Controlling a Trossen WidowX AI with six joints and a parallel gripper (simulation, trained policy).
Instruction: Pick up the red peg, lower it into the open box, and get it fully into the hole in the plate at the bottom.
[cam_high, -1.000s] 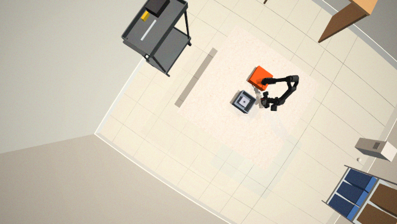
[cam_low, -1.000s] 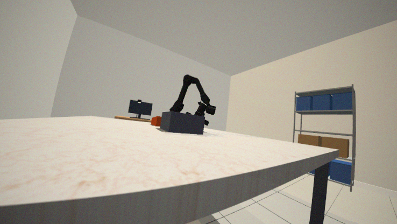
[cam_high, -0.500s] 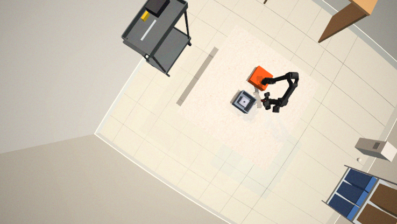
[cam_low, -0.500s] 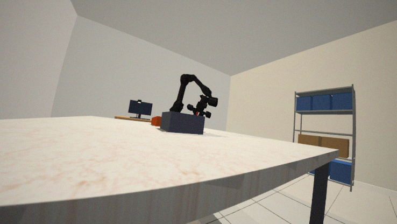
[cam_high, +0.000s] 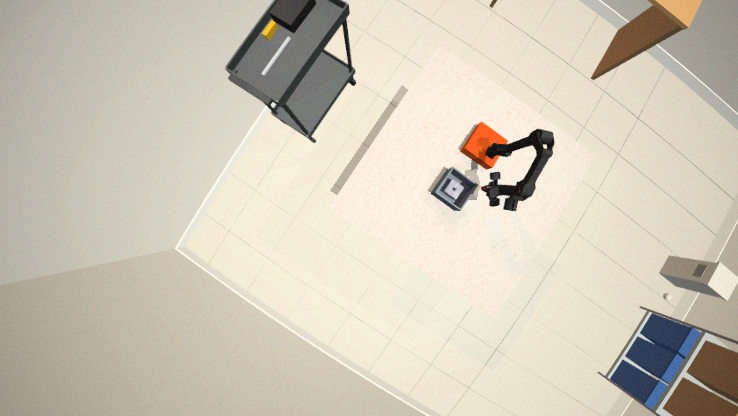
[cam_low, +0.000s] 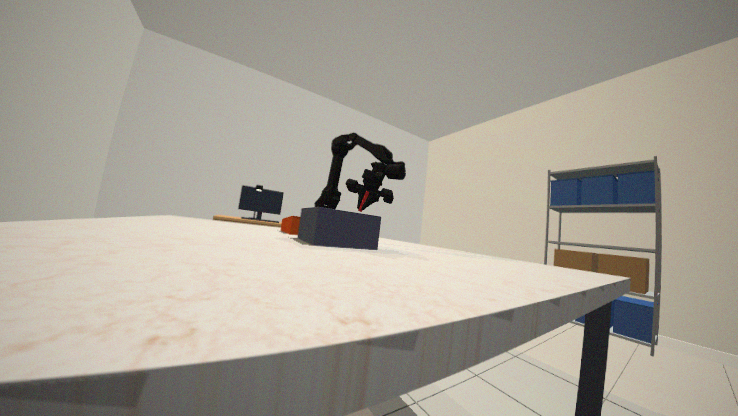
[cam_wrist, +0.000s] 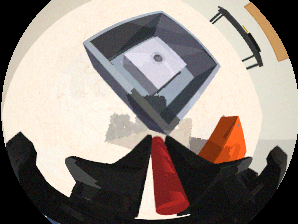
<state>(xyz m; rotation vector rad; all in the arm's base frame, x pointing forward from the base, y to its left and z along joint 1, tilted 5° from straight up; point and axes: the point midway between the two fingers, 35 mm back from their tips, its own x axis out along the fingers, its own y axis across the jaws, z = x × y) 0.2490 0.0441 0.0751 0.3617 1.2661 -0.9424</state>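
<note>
The pale plate is 7 cm ahead of my gripper tip, 12 cm to the right of it and 8 cm below it. The rest, counted from my gripper tip: dark box (7 cm ahead, 12 cm to the right, 10 cm below); then red peg (1 cm to the left, 3 cm above).
</note>
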